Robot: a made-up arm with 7 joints.
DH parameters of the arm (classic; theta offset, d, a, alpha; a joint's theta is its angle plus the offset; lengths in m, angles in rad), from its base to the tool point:
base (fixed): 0 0 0 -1.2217
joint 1: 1.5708 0 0 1.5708
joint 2: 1.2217 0 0 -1.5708
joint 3: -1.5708 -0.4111 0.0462 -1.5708
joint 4: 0 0 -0.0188 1.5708
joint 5: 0 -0.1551 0 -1.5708
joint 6: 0 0 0 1.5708
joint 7: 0 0 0 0
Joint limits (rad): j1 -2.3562..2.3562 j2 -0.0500..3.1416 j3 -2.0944..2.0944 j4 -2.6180..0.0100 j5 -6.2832..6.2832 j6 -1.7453..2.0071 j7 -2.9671..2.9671
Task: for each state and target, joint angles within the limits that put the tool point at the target. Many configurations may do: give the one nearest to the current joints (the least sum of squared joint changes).
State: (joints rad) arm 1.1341 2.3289 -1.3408 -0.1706 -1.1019 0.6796 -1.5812
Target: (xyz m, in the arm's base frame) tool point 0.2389 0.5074 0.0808
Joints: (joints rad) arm 1.7787 2.5445 -1.0919 -0.4742 -1.1019 0.6796 -1.5812
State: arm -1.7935 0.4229 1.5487 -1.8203 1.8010 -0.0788 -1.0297
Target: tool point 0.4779 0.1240 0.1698
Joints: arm -1.8016 0.3356 1.5449 -1.1648 1.8010 -0.0788 -1.0297
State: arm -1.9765 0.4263 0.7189 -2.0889 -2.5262 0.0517 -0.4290
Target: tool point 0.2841 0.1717 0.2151
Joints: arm -1.6784 0.6043 0.9359 -2.1105 -2.5262 0.0517 -0.4290
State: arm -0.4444 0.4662 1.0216 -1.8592 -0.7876 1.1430 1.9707
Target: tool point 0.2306 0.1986 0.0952
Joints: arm -1.2262 0.8198 0.7957 -2.6160 -0.7876 1.1430 1.9707
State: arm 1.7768 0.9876 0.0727 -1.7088 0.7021 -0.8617 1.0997
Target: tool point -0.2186 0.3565 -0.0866
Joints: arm 1.5391 1.2007 0.1614 -1.9054 0.7021 -0.8617 1.0997
